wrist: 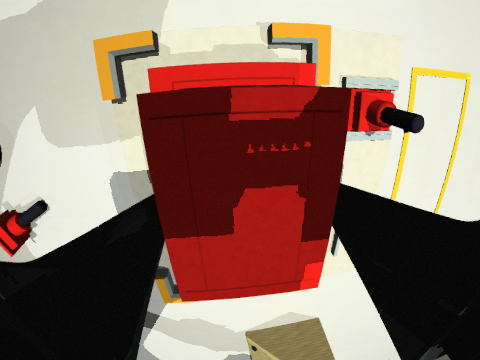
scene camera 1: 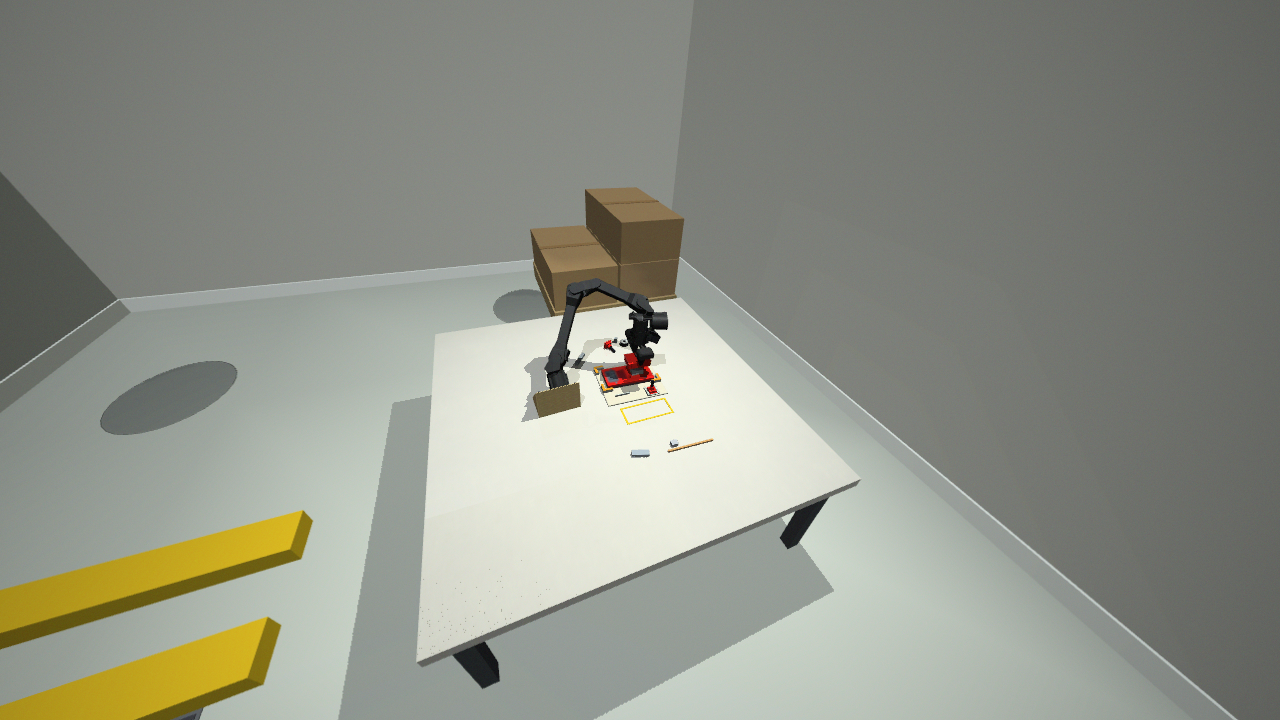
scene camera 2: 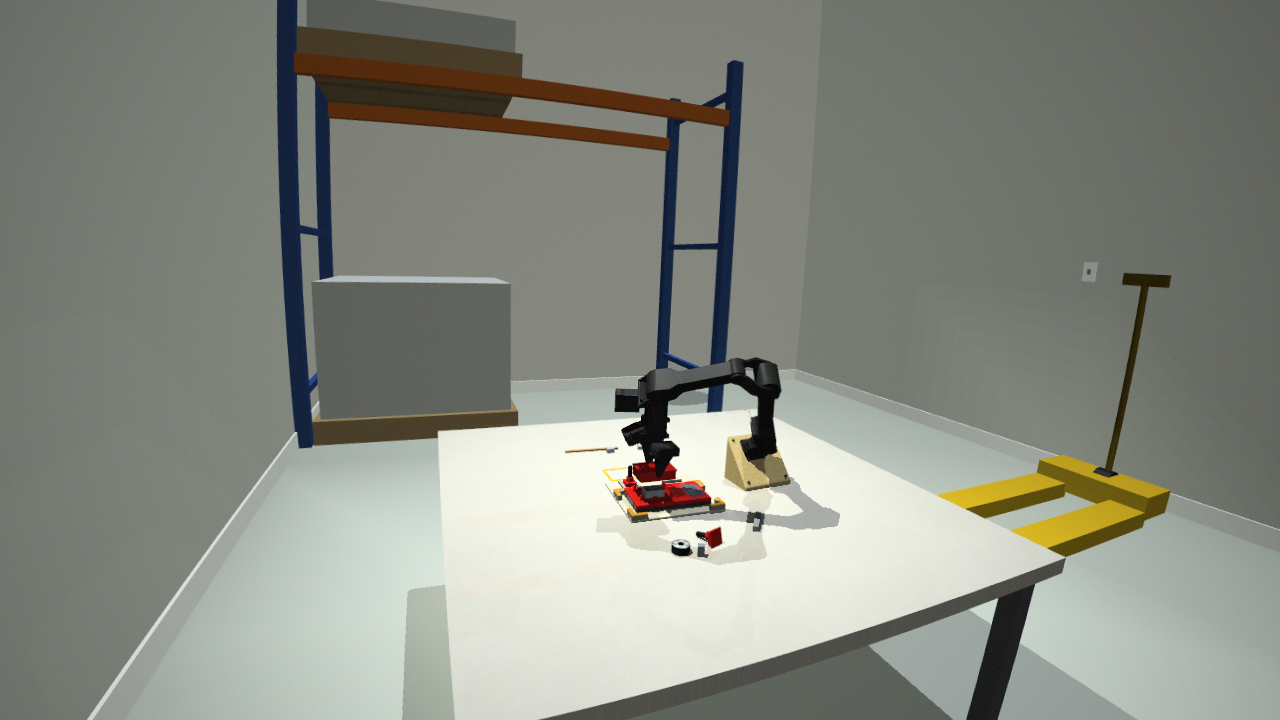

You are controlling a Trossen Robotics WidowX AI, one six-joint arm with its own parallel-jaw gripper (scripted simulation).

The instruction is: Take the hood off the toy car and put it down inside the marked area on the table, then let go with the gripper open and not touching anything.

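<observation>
There is a red toy car (scene camera 2: 685, 494), and the wrist view gives me the car (wrist: 187, 76) too. I also see a red hood (wrist: 246, 177), and it is my gripper (scene camera 2: 653, 471) that carries it. The wrist view shows me my gripper (wrist: 246, 196) as well, and in scene camera 1 I find the gripper (scene camera 1: 637, 360) again.
</observation>
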